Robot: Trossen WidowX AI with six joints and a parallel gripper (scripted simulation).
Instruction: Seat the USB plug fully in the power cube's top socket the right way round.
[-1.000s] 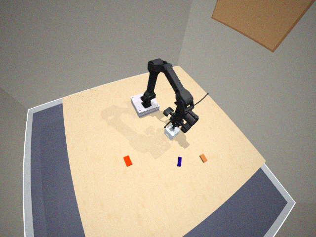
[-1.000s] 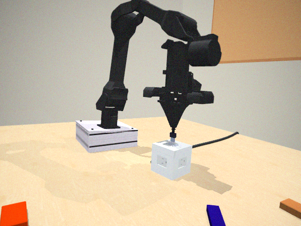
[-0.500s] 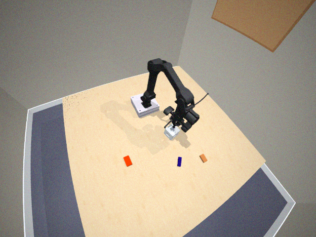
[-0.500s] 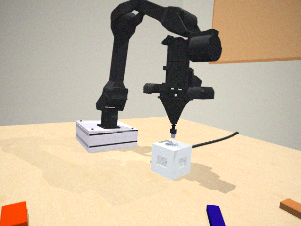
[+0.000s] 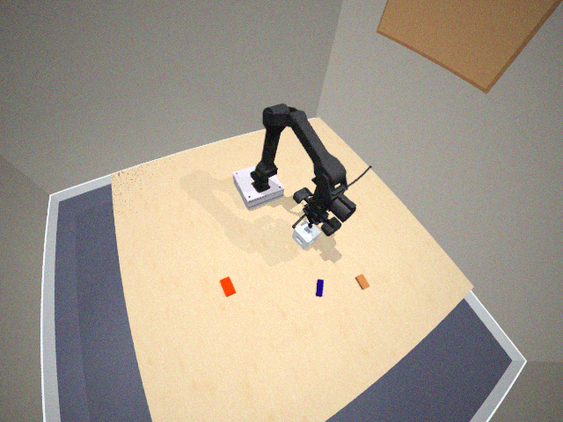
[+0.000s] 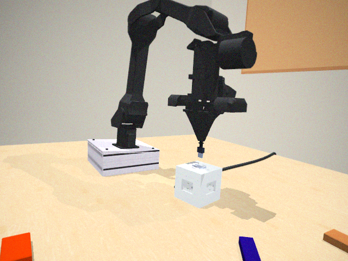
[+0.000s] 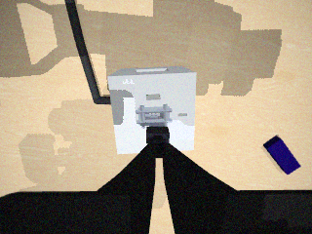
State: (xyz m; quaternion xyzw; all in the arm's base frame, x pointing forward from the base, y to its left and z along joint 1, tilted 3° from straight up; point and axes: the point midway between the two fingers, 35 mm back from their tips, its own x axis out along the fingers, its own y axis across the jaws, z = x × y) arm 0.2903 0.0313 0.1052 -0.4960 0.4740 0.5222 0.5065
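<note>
My gripper tip is 20 mm above the dark USB plug. The rest, counted from my gripper tip: blue block: 200 mm ahead, 80 mm to the right, 130 mm below; orange-red block: 10 mm ahead, 360 mm to the right, 130 mm below; tan block: 280 mm ahead, 80 mm to the left, 130 mm below.
</note>
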